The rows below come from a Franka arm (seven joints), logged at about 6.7 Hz.
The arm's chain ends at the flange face. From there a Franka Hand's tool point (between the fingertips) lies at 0.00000 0.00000 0.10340 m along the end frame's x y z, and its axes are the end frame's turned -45 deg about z.
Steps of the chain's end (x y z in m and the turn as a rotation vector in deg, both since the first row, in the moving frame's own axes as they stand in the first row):
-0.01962, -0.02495, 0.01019, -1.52, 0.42, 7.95
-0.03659, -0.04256, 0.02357, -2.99, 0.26, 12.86
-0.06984, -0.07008, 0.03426, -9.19, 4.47, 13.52
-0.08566, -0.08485, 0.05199, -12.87, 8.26, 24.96
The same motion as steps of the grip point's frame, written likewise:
0.00220, -0.02915, 0.01015, -1.37, -0.78, 7.95
0.00031, -0.05225, 0.02343, -2.30, -1.93, 12.86
-0.00781, -0.08247, 0.03263, -9.66, -3.34, 13.52
-0.01195, -0.09602, 0.04839, -14.94, -3.26, 24.96

